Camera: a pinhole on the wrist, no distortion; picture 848 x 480 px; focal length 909.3 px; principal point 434.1 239.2 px. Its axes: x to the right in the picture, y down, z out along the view. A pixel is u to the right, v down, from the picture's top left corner.
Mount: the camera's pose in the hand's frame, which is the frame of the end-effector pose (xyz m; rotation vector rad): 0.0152 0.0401 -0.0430 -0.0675 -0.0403 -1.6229
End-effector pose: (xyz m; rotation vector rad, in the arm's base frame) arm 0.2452 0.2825 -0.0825 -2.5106 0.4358 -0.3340
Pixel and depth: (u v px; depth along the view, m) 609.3 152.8 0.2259
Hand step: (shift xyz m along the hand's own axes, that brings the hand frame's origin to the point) -0.0042 0.0132 0.1857
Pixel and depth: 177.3 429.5 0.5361
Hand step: 0.1453 0.2212 0.4797
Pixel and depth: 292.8 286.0 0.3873
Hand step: 0.0456 0.1252 0.3389
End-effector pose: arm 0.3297 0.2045 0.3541 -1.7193 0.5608 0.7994
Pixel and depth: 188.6 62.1 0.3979
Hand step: -0.0490 0.1782 0.3478
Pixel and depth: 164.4 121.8 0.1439
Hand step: 0.0016 0.0933 0.0979
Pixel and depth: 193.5 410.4 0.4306
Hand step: 0.1103 0.1784 0.3775
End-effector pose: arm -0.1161 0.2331 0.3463 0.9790 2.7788 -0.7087
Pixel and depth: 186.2 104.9 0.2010
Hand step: -0.0078 0.1099 0.1542
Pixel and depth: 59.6 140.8 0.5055
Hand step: -0.0190 0.2846 0.4478
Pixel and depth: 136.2 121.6 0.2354
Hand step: -0.0067 0.1345 0.1870
